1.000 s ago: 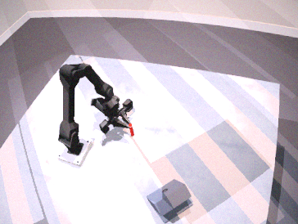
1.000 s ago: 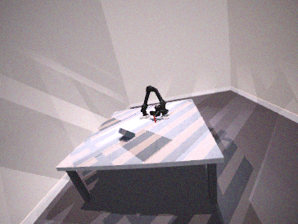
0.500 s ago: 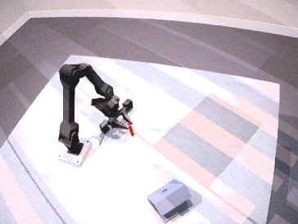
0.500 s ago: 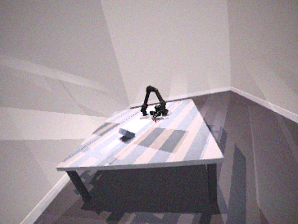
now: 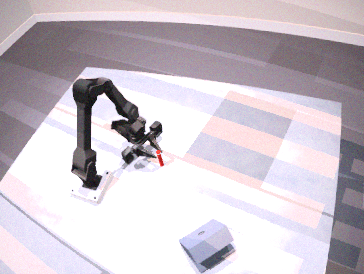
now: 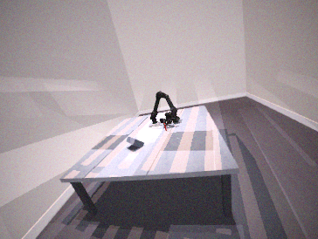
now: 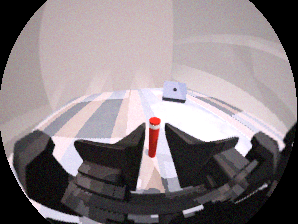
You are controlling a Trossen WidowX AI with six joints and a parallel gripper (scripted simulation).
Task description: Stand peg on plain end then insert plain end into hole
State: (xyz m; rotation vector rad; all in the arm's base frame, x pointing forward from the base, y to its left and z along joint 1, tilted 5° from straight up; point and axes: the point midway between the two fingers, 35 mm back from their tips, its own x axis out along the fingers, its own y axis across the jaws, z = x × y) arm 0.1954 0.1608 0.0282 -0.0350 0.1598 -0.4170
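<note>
Right now the red peg is 1 cm behind my gripper tip and 1 cm below it. The rest, counted from my gripper tip: sloped grey panel (24 cm ahead, 26 cm to the right, 2 cm below).
</note>
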